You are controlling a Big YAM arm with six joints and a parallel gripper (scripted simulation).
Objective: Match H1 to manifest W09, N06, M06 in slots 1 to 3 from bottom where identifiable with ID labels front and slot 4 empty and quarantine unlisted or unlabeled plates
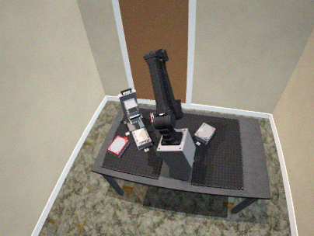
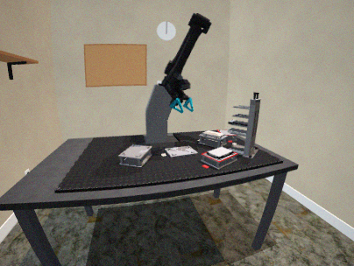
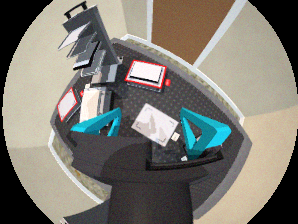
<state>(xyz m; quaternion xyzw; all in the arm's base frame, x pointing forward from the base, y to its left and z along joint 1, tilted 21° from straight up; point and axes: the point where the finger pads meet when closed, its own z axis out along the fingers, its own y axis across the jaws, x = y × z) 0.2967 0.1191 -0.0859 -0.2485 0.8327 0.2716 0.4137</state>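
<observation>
My hand is 220 mm to the right of the white well plate, 180 mm above it and 110 mm past it.
</observation>
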